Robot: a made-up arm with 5 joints.
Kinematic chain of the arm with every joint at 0, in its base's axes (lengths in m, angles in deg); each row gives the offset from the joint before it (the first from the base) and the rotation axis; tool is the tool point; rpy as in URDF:
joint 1: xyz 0 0 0.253 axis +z
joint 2: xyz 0 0 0 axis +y
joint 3: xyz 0.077 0 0.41 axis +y
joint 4: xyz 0.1 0 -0.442 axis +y
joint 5: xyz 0.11 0 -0.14 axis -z
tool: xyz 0 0 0 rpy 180 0 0
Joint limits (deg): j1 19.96..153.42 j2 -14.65..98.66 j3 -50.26..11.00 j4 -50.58..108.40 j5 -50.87..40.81
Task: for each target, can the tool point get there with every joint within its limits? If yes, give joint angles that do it. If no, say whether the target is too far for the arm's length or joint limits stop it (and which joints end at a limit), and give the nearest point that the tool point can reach.
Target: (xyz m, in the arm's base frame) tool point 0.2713 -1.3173 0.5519
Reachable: no: too far | nearest point 0.0458 -0.2222 0.2203 | short by 1.166 m
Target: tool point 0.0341 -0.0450 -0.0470
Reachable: yes | joints 127.18 64.68 5.10 -5.00 -24.24
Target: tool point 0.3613 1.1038 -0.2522
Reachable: no: too far | nearest point 0.1998 0.6105 -0.0264 | short by 0.566 m
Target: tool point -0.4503 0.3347 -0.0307
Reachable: yes | joints 143.38 36.18 -42.50 6.79 10.17
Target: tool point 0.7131 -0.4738 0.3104
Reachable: no: joint limits stop it (at a limit: joint 2, joint 3) | nearest point 0.1928 -0.1281 0.2005 | short by 0.634 m
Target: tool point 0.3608 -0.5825 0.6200
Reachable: no: joint limits stop it (at a limit: joint 2, joint 3) | nearest point 0.1058 -0.1708 0.2733 | short by 0.596 m
